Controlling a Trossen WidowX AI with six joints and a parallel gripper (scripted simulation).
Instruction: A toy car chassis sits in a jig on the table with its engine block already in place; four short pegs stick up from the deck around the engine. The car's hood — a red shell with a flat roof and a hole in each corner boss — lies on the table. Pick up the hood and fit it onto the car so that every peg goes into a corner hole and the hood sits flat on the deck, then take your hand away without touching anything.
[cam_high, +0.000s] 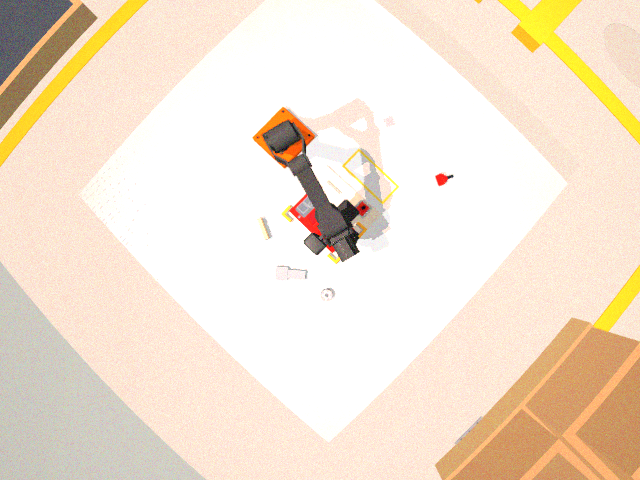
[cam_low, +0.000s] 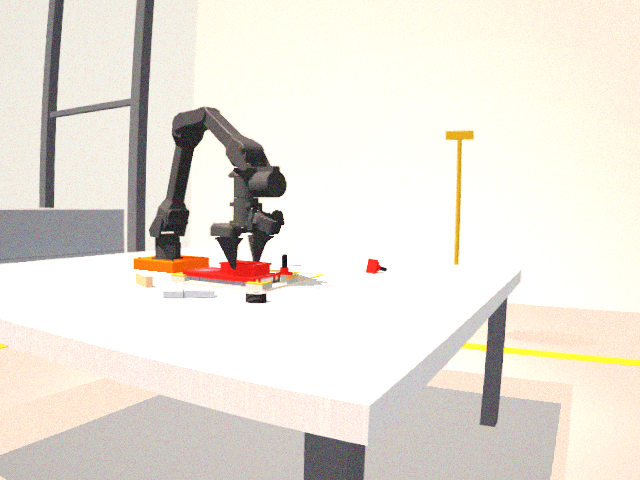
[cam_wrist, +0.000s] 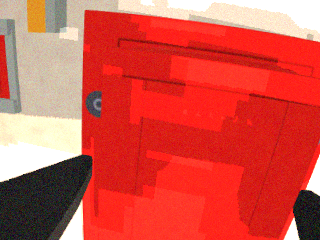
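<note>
Right now my gripper tip is right at the red hood. Round my gripper tip: grey engine block 1 cm below; white block 2 cm behind, 20 cm to the right, 3 cm below; tan bar 18 cm behind, 14 cm to the right, 3 cm below.
</note>
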